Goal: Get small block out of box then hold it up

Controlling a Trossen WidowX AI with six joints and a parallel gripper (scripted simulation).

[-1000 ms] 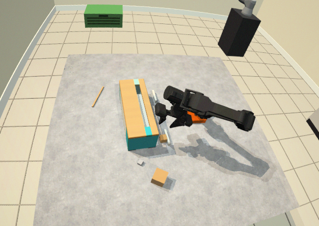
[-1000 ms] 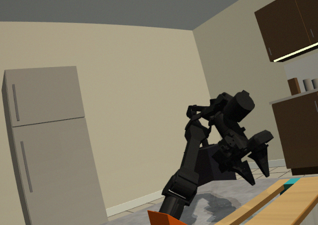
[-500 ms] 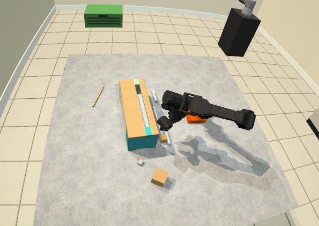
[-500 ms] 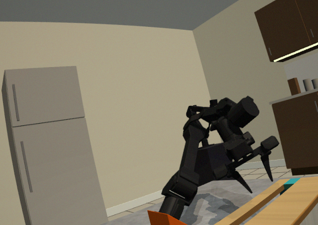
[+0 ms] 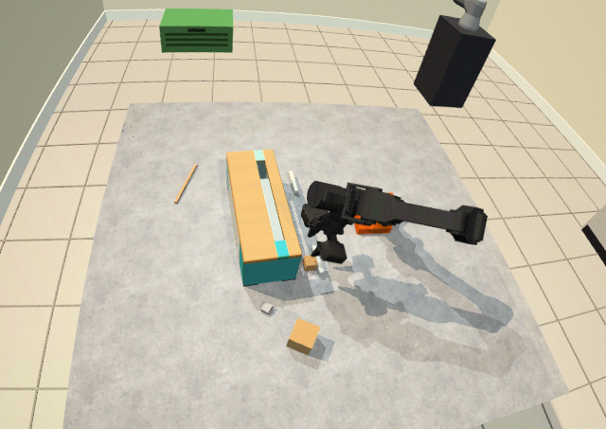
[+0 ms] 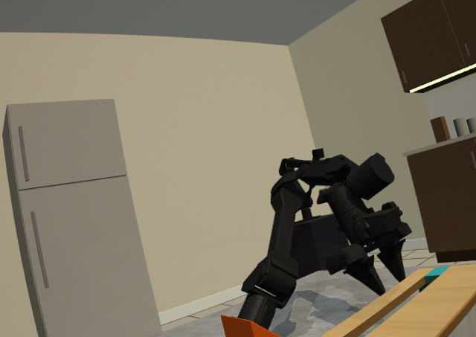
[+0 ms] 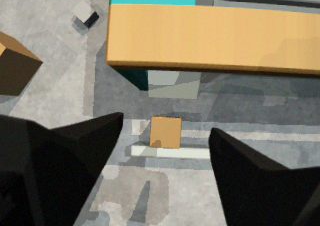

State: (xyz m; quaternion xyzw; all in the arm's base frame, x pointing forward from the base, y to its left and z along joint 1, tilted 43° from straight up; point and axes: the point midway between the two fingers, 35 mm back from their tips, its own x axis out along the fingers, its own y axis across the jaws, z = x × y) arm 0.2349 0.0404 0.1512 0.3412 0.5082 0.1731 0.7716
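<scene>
Now: the small block 90 mm below my gripper tip and 10 mm behind it. Also, from my gripper tip: thin wooden stick 340 mm to the right, 320 mm ahead, 100 mm below; tiny grey cube 130 mm ahead, 110 mm to the left, 100 mm below; long box 160 mm to the right, 70 mm ahead, 40 mm below.
</scene>
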